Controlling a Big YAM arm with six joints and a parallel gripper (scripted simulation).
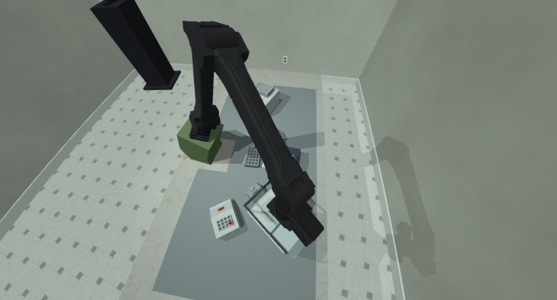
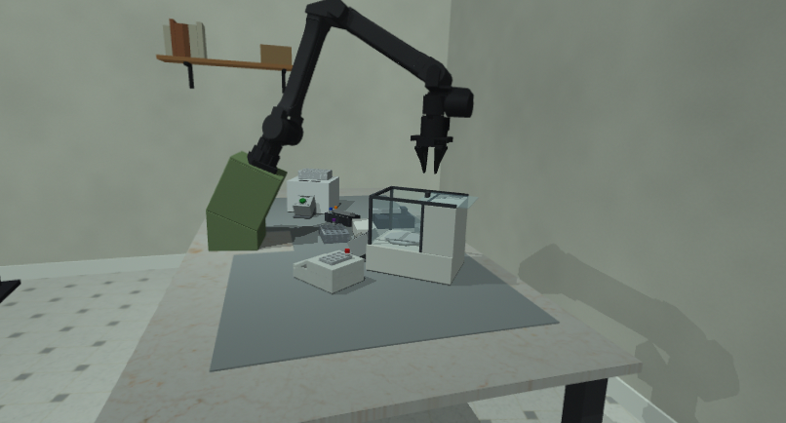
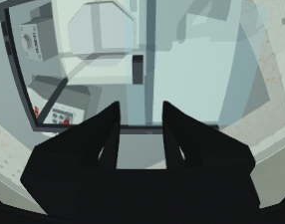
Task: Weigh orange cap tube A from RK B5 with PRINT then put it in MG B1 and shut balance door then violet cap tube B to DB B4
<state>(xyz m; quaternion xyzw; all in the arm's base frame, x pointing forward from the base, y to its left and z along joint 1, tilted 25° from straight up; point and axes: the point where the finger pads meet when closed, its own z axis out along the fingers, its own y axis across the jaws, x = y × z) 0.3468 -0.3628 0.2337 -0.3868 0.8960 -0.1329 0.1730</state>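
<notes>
Now: hand 7 cm above the balance door, 2 cm to the left of it and 2 cm short of it. Also, from my hand: red-capped tube 24 cm behind, 22 cm below, 1 cm to the right; balance pan 20 cm below, 5 cm to the left, 4 cm behind; dry block DB 28 cm behind, 25 cm below, 1 cm to the left.
</notes>
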